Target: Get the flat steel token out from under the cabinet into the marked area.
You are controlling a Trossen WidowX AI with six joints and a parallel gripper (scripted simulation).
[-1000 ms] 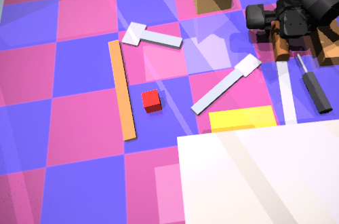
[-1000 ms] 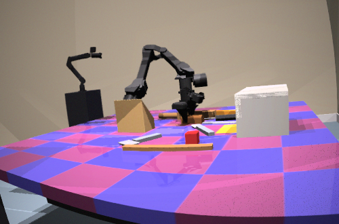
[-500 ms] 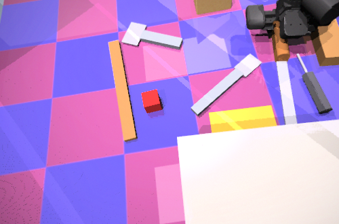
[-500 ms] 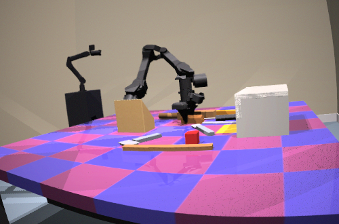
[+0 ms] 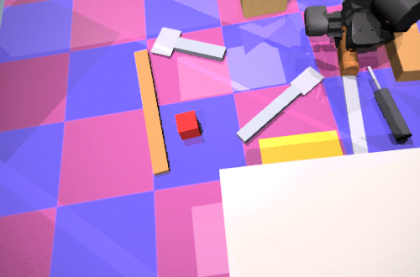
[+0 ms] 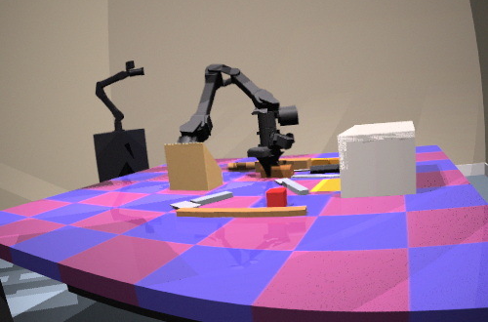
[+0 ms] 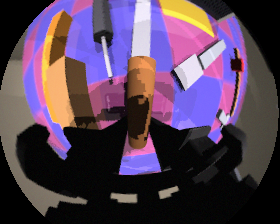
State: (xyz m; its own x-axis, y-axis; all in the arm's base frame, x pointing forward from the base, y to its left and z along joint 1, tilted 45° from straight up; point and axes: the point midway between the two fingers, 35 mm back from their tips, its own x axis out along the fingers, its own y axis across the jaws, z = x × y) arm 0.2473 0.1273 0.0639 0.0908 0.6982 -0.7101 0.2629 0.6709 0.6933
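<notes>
Right now my gripper tip is 140 mm short of the black screwdriver and 20 mm to the right of it. The rest, counted from my gripper tip: grey t-shaped tool 340 mm to the right, 110 mm behind; wooden block 120 mm to the left, 60 mm behind, 10 mm above; grey paddle-ended bar 150 mm to the right, 90 mm ahead.
</notes>
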